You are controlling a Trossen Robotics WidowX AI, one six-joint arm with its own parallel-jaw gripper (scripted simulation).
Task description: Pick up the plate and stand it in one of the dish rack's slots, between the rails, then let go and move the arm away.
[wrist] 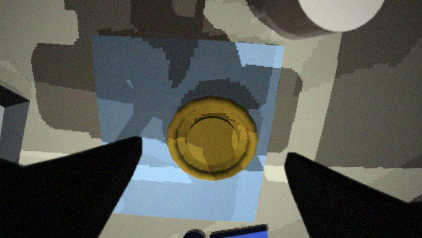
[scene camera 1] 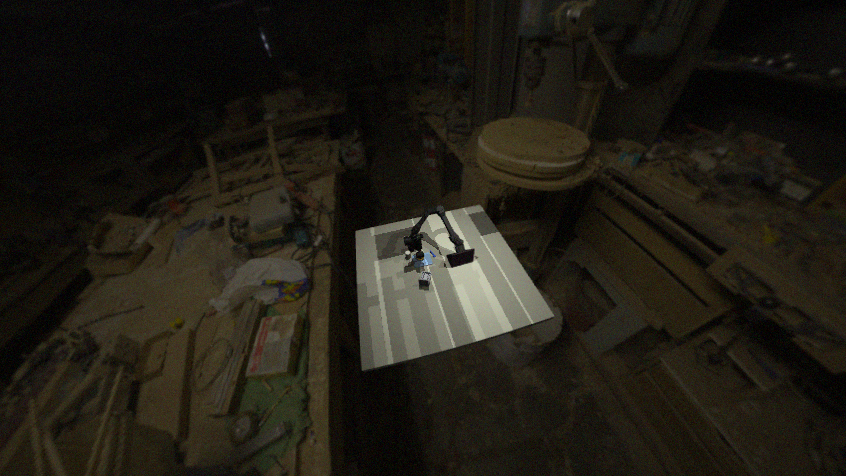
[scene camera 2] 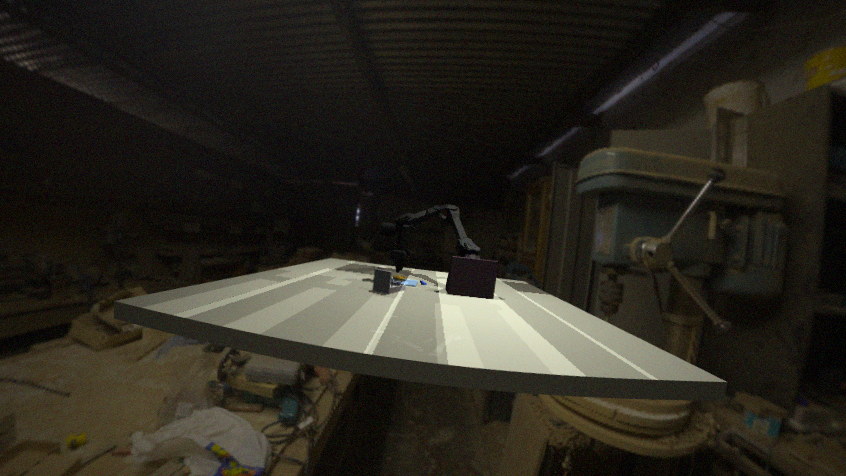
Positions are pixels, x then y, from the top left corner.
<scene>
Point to a yellow plate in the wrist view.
212, 138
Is the gripper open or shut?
Open.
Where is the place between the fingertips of the gripper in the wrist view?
214, 152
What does the gripper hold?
Nothing.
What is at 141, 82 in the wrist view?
A blue mat.
</scene>
